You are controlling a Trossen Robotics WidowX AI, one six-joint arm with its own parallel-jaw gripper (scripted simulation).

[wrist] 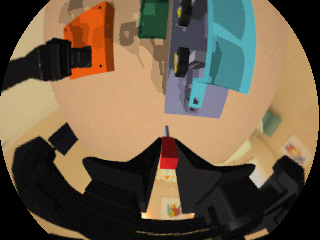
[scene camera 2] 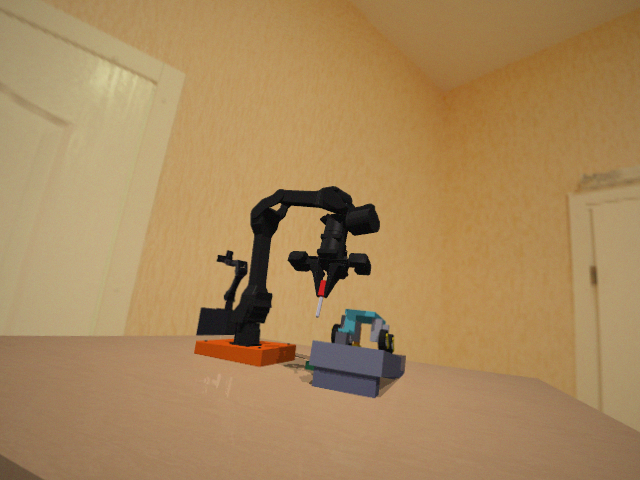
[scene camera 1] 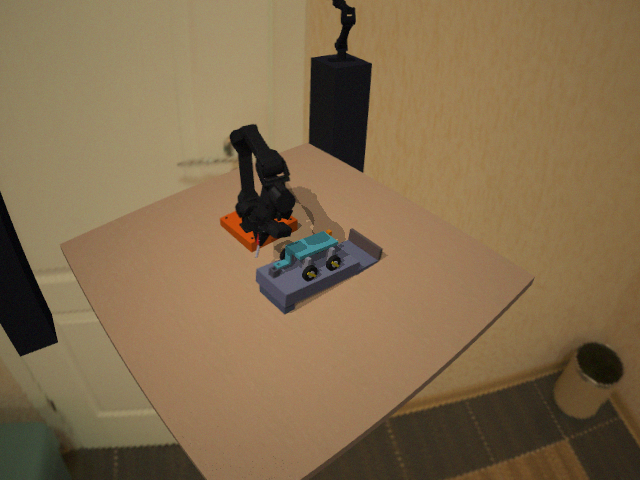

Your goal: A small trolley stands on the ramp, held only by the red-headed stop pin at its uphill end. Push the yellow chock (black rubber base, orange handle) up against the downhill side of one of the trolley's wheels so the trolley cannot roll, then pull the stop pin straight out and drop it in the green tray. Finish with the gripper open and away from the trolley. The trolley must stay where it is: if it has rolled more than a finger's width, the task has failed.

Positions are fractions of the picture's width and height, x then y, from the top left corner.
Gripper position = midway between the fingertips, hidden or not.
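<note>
A red-headed stop pin is held in my gripper (scene camera 2: 0.50, 0.62). I can see the gripper (wrist: 0.52, 0.59) from the wrist too, and scene camera 1 also gives me a sight of the gripper (scene camera 1: 0.41, 0.51). The scene has a grey-blue ramp (scene camera 2: 0.54, 0.75) in it as well, along with a green tray (wrist: 0.48, 0.10).
</note>
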